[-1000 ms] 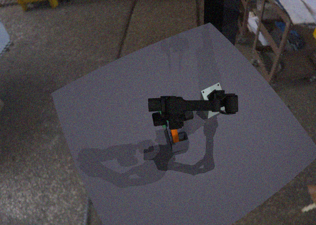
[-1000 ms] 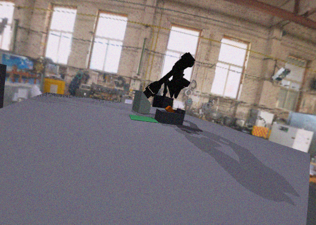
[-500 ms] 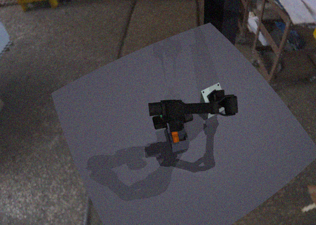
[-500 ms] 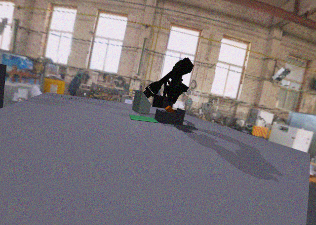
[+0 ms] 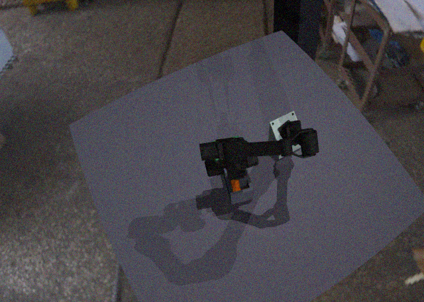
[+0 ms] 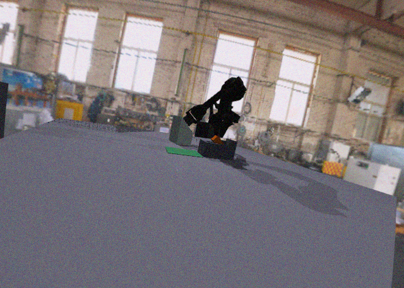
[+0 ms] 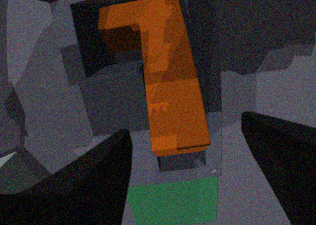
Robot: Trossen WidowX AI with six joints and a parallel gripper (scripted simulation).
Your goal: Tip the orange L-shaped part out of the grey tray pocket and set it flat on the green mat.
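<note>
The orange L-shaped part lies 50 mm below my gripper tip and 40 mm to the left of it. Round my gripper tip: green mat 120 mm to the right, 110 mm below, 70 mm behind.
</note>
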